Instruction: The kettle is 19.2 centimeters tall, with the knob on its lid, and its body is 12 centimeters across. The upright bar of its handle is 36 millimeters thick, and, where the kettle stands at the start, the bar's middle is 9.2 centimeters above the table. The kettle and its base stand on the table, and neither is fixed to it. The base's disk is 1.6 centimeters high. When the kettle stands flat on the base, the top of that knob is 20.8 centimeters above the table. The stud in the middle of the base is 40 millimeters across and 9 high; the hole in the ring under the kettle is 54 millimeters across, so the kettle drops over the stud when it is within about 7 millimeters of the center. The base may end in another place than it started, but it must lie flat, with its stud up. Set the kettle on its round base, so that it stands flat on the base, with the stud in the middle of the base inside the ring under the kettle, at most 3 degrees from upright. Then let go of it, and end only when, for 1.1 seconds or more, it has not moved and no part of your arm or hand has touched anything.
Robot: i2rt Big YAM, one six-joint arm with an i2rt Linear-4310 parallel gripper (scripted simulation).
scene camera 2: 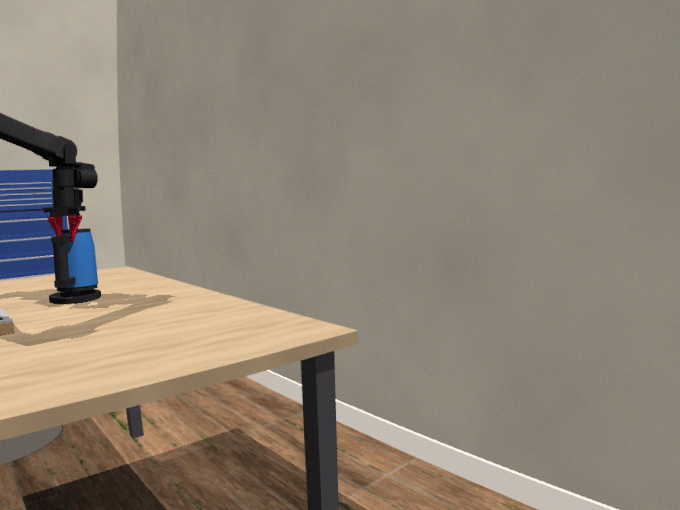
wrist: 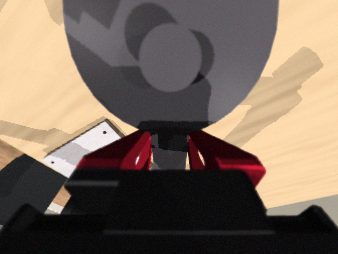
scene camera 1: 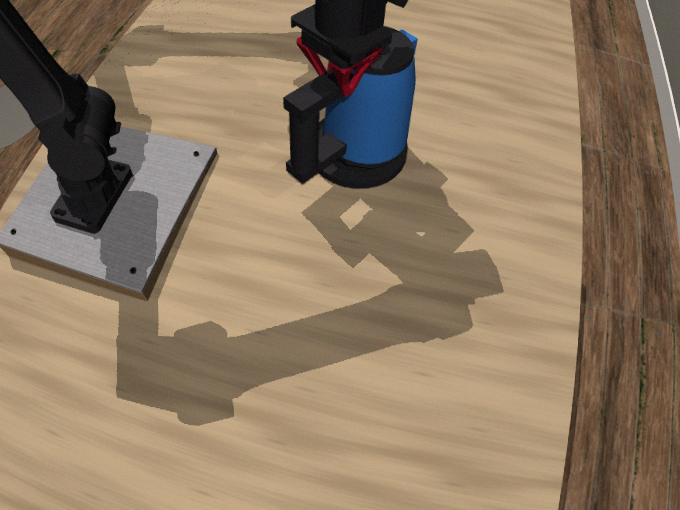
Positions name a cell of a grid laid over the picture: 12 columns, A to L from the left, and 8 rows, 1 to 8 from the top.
Labels:
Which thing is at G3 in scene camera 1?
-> A blue kettle.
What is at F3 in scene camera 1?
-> A black round base.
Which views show my gripper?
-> Scene camera 2, the wrist view and scene camera 1: all of them.

